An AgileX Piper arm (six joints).
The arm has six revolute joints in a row. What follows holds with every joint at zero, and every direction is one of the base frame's.
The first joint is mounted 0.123 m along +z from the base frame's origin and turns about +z.
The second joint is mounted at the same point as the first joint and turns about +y.
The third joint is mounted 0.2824 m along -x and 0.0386 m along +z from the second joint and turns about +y.
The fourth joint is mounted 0.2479 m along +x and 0.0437 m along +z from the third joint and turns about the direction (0.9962, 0, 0.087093).
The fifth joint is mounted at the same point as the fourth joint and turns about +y.
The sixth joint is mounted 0.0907 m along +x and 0.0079 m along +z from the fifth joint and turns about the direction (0.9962, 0, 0.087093).
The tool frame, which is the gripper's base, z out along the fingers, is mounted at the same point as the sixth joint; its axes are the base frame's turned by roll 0, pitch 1.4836 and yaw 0 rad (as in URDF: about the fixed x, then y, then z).
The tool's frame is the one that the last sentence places.
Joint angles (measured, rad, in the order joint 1, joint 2, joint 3, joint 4, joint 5, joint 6), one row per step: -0.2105 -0.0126 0.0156 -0.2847 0.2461 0.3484; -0.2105 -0.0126 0.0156 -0.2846 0.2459 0.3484; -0.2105 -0.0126 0.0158 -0.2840 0.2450 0.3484; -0.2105 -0.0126 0.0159 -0.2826 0.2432 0.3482; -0.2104 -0.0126 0.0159 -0.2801 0.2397 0.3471; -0.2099 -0.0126 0.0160 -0.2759 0.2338 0.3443; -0.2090 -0.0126 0.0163 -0.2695 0.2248 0.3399; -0.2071 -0.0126 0.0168 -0.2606 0.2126 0.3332; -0.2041 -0.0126 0.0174 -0.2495 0.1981 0.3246; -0.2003 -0.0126 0.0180 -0.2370 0.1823 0.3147
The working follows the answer.
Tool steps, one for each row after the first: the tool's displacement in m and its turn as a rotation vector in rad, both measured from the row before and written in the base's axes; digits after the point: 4 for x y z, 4 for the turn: 0.0000 0.0000 0.0000 0.0001 -0.0002 0.0001; 0.0000 0.0000 0.0000 0.0004 -0.0008 0.0003; 0.0000 0.0001 0.0001 0.0008 -0.0018 0.0006; 0.0001 0.0001 0.0003 0.0006 -0.0035 0.0014; 0.0001 0.0002 0.0005 0.0001 -0.0055 0.0029; 0.0002 0.0004 0.0006 0.0001 -0.0083 0.0045; 0.0003 0.0005 0.0008 -0.0003 -0.0111 0.0067; 0.0003 0.0006 0.0010 -0.0005 -0.0132 0.0086; 0.0003 0.0007 0.0011 -0.0006 -0.0145 0.0096
Tool pose at each row, in the base's axes (x y z in m, rotation vector in rad; rounded; the steps above come from the unrounded poses): 0.0524 -0.0176 0.1872 0.2929 1.7004 -0.1615; 0.0524 -0.0176 0.1872 0.2929 1.7002 -0.1613; 0.0525 -0.0175 0.1872 0.2929 1.6996 -0.1606; 0.0525 -0.0175 0.1873 0.2930 1.6980 -0.1592; 0.0526 -0.0173 0.1876 0.2924 1.6947 -0.1570; 0.0527 -0.0171 0.1881 0.2902 1.6896 -0.1538; 0.0529 -0.0168 0.1887 0.2868 1.6820 -0.1490; 0.0532 -0.0163 0.1895 0.2813 1.6718 -0.1425; 0.0536 -0.0156 0.1906 0.2742 1.6597 -0.1344; 0.0539 -0.0149 0.1917 0.2661 1.6464 -0.1254

